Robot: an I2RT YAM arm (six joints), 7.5 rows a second.
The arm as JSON. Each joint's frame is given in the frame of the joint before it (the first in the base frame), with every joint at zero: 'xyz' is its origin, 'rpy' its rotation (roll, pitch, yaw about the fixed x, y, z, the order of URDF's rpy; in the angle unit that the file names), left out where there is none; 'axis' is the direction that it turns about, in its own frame. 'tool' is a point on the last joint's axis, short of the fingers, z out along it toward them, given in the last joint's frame.
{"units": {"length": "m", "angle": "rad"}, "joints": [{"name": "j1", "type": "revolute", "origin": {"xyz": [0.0, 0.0, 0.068]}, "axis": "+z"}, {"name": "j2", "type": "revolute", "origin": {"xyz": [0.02, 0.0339, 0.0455]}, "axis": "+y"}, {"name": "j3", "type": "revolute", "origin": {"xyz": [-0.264, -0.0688, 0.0]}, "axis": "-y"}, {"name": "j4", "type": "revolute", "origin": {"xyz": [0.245, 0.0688, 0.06]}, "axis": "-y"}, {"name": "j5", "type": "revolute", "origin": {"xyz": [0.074, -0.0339, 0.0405]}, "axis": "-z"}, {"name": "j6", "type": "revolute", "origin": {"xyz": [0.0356, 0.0, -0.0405]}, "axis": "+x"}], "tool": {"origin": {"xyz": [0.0, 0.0, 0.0], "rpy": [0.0, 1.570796, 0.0]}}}
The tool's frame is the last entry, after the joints.
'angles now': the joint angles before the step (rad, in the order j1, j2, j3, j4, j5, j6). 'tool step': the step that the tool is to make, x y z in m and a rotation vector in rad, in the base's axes. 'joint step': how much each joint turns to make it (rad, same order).
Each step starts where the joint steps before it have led.
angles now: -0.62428 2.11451 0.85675 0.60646 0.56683 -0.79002
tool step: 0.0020 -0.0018 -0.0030 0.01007 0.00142 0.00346
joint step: -0.00145 0.01484 0.01390 -0.00789 -0.00836 0.00333
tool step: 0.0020 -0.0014 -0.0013 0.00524 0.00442 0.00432
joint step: -0.00028 0.00887 0.01243 -0.00926 -0.00464 -0.00179
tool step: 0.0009 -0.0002 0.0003 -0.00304 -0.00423 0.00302
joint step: 0.00083 0.00156 0.00189 0.00570 -0.00174 -0.00157
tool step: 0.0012 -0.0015 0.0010 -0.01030 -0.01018 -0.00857
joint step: -0.00074 0.00307 0.00543 0.01014 0.00767 0.00337
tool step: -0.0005 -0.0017 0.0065 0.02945 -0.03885 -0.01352
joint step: -0.00619 -0.02451 0.00654 -0.04234 -0.02254 0.04866
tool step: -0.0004 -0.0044 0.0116 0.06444 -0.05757 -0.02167
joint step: -0.01375 -0.04020 0.02431 -0.09743 -0.04762 0.08281
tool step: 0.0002 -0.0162 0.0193 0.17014 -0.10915 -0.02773
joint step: -0.04477 -0.04253 0.08921 -0.21287 -0.14733 0.15112
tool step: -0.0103 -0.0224 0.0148 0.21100 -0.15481 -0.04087
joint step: -0.07779 -0.02122 0.07685 -0.16074 -0.21334 0.15856
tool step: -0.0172 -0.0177 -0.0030 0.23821 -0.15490 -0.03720
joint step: -0.08256 0.01543 0.03369 -0.08560 -0.24043 0.14390
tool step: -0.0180 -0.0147 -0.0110 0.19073 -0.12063 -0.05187
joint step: -0.07369 0.03531 0.01194 -0.02569 -0.18419 0.11333
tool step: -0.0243 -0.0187 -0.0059 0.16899 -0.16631 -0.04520
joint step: -0.09377 0.02791 0.00455 0.01838 -0.21783 0.10342
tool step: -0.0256 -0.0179 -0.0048 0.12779 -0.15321 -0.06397
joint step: -0.08970 0.02726 -0.00268 0.05755 -0.17375 0.11445
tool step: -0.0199 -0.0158 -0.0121 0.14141 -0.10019 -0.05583
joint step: -0.06894 0.05728 0.02701 0.01651 -0.12843 0.10728
